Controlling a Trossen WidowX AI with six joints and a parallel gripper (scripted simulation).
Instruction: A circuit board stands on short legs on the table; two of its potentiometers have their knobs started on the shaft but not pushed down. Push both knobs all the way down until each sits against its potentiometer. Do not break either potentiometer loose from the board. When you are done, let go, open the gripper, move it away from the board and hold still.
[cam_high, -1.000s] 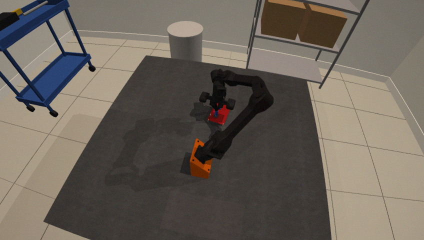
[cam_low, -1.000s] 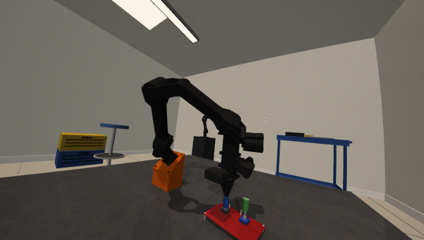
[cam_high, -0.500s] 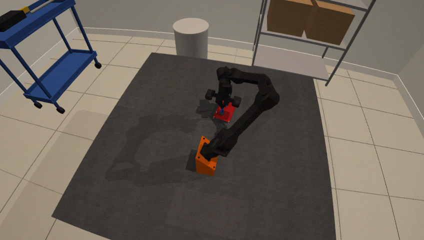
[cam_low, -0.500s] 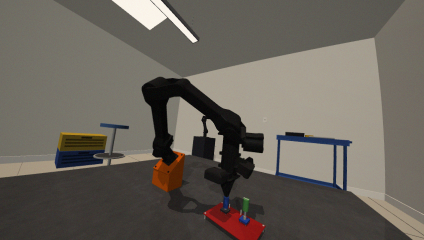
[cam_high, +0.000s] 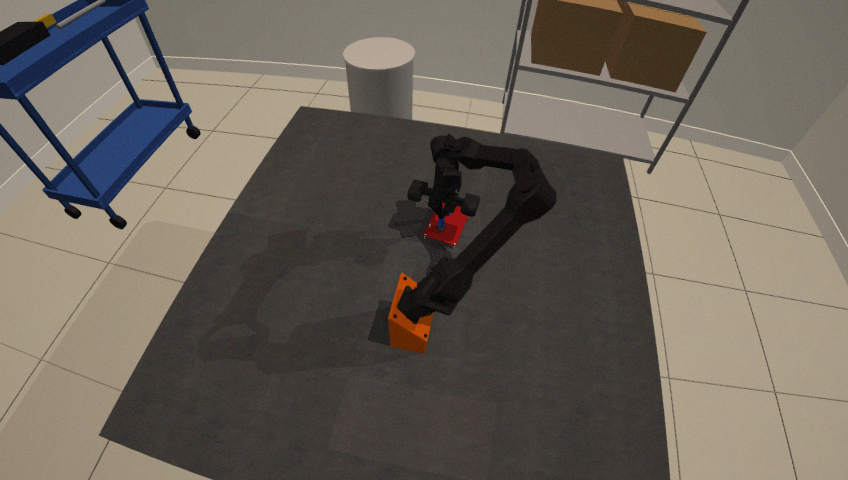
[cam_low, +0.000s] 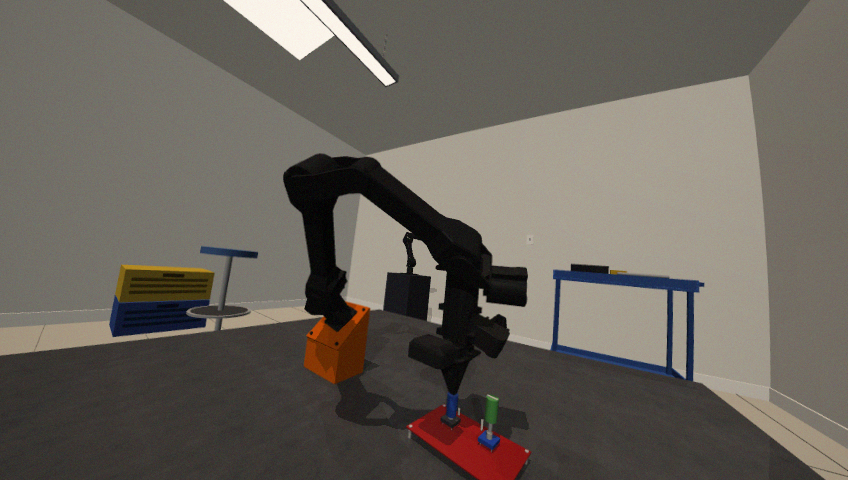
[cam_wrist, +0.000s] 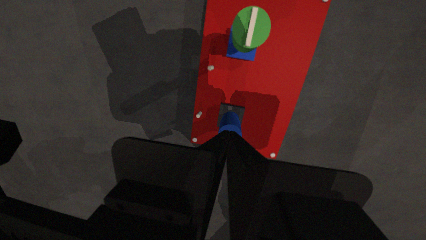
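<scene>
Right now the blue knob is 2 cm below my gripper tip. Also, from my gripper tip: green knob 7 cm ahead, 1 cm above.
</scene>
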